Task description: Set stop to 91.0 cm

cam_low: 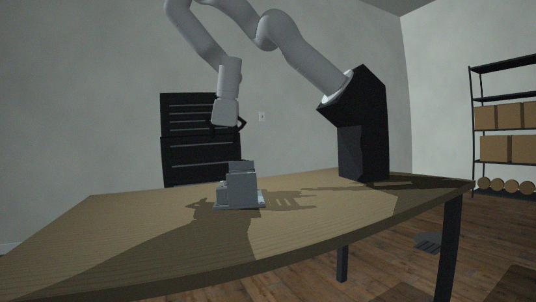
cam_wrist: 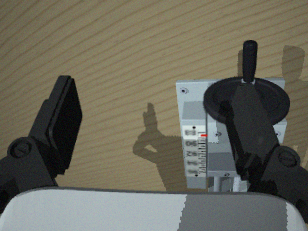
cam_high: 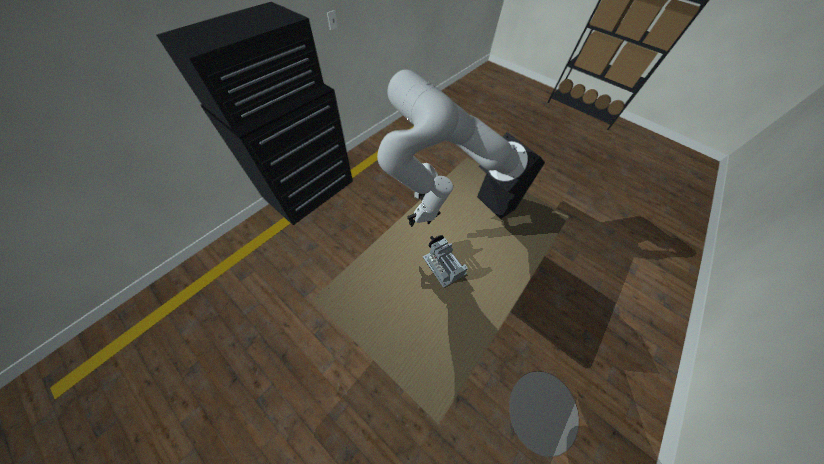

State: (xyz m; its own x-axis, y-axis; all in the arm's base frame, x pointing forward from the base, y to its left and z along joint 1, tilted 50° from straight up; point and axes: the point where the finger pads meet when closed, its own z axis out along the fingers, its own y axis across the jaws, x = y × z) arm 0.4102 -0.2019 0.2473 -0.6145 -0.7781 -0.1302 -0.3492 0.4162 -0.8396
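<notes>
The black crank knob lies 16 cm below my hand, 8 cm to the left of it and 3 cm behind it.
</notes>
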